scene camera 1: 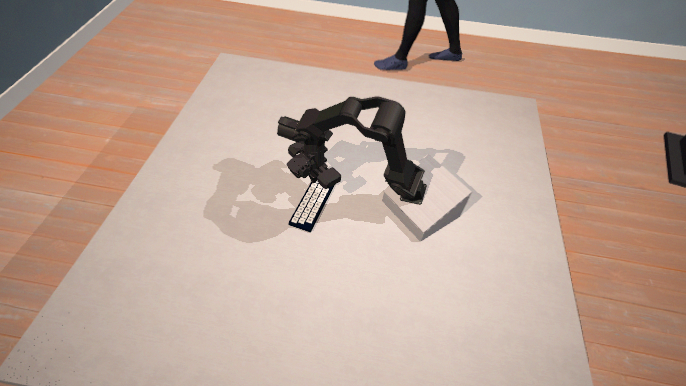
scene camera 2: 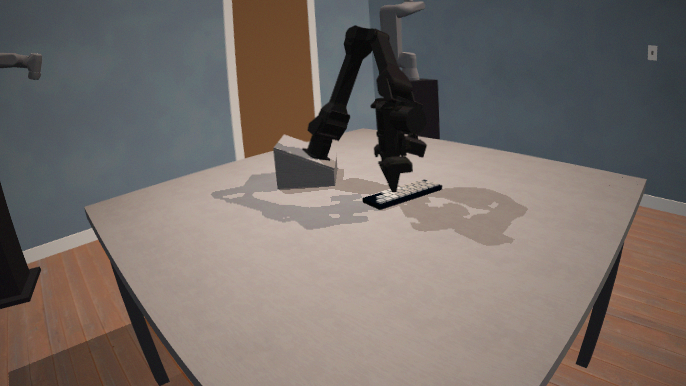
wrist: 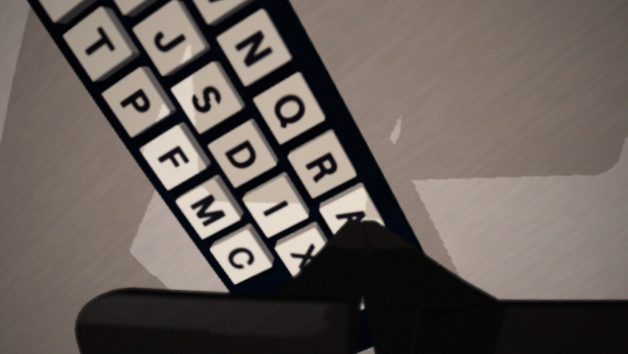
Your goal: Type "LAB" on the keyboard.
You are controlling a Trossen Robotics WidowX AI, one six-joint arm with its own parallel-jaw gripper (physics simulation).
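Pixels of known places: gripper, fingertip midpoint: [scene camera 1: 313,182] [scene camera 2: 393,191] [wrist: 360,234]; arm's base, link origin: [scene camera 1: 413,192] [scene camera 2: 316,154].
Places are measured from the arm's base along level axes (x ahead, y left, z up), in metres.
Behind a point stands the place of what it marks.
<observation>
The keyboard [scene camera 1: 301,227] @(y 0.210, x 0.260, z -0.064 m) [scene camera 2: 370,201] @(y 0.002, x 0.274, z -0.064 m) [wrist: 320,90] @(y 0.097, x 0.303, z -0.062 m) is dark navy with cream keys and lies flat on the table. My gripper [scene camera 2: 394,188] @(y 0.055, x 0.297, z -0.046 m) [wrist: 360,234] @(y 0.055, x 0.297, z -0.046 m) is shut and empty, pointing down at the keyboard. In the wrist view its joined tips overlap the lower part of the A key [wrist: 344,206] @(y 0.061, x 0.295, z -0.057 m), beside the X key [wrist: 302,254] @(y 0.051, x 0.274, z -0.057 m). I cannot tell whether the tips touch the key. The R key [wrist: 321,162] @(y 0.077, x 0.294, z -0.057 m) and I key [wrist: 276,207] @(y 0.070, x 0.275, z -0.057 m) are near. The L and B keys do not show in the wrist view. In scene camera 1 the arm hides the keyboard's far end.
The arm's base stands on a sloped grey block [scene camera 1: 445,195] @(y -0.010, x -0.087, z 0.023 m) [scene camera 2: 306,170] @(y -0.055, x 0.045, z -0.025 m) on the table [scene camera 1: 320,310] @(y 0.405, x 0.106, z -0.075 m) [scene camera 2: 345,300] @(y -0.254, x 0.591, z -0.075 m). A person's legs [scene camera 1: 414,32] show beyond the table. Grey arms [scene camera 2: 391,30] on dark stands are in the background.
</observation>
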